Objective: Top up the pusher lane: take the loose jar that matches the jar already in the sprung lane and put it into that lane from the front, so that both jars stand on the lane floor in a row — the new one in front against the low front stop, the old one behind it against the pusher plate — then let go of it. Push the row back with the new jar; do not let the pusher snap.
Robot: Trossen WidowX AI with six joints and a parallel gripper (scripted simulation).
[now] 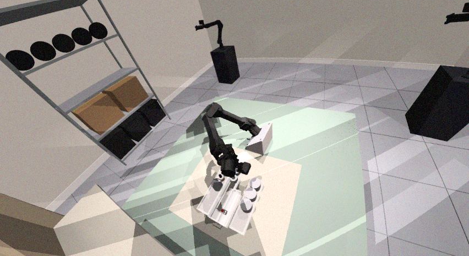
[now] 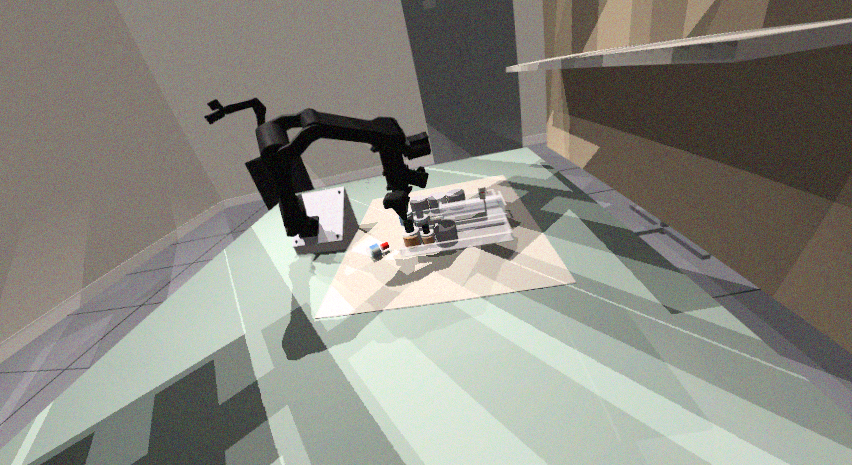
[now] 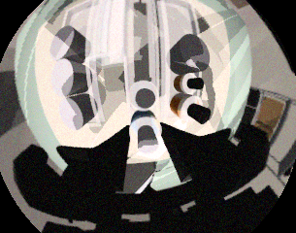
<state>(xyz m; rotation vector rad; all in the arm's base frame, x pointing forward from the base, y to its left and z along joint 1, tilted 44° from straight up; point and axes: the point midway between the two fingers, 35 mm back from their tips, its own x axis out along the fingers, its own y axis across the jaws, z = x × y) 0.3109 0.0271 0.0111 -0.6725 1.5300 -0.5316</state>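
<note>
My gripper tip is 160 mm short of the clear sprung lane, 40 mm to the right of it and 40 mm above it. Also, from my gripper tip: red-marked part: 220 mm ahead, 60 mm to the left, 10 mm above.
</note>
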